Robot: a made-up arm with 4 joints. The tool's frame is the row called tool.
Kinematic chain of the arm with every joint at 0, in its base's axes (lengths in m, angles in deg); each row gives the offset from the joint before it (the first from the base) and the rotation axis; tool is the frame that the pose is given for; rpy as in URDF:
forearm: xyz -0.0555 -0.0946 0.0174 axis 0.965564 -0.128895 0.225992
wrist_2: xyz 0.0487 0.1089 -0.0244 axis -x
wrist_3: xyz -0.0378 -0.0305 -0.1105 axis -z
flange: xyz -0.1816 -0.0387 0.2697 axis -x
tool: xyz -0.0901 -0.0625 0.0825 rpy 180 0 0
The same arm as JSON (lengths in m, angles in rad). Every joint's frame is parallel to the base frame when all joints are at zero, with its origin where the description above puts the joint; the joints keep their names.
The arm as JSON. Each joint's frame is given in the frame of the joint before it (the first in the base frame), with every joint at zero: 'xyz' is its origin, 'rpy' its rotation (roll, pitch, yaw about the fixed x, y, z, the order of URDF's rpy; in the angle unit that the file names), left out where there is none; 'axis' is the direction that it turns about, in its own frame. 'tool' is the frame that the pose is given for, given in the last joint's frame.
{
  "units": {
    "length": "m",
    "angle": "rad"
  },
  "joints": [
    {
      "name": "forearm",
      "type": "revolute",
      "origin": {
        "xyz": [
          -0.0555,
          -0.0946,
          0.0174
        ]
      },
      "axis": [
        0.965564,
        -0.128895,
        0.225992
      ]
    },
    {
      "name": "wrist_2",
      "type": "revolute",
      "origin": {
        "xyz": [
          0.0487,
          0.1089,
          -0.0244
        ]
      },
      "axis": [
        -1.0,
        0.0,
        0.0
      ]
    },
    {
      "name": "wrist_3",
      "type": "revolute",
      "origin": {
        "xyz": [
          -0.0378,
          -0.0305,
          -0.1105
        ]
      },
      "axis": [
        0.0,
        0.0,
        -1.0
      ]
    },
    {
      "name": "flange",
      "type": "revolute",
      "origin": {
        "xyz": [
          -0.1816,
          -0.0387,
          0.2697
        ]
      },
      "axis": [
        -1.0,
        0.0,
        0.0
      ]
    }
  ],
  "tool": {
    "origin": {
      "xyz": [
        -0.0901,
        -0.0625,
        0.0825
      ],
      "rpy": [
        3.1416,
        0.0,
        0.0
      ]
    }
  }
}

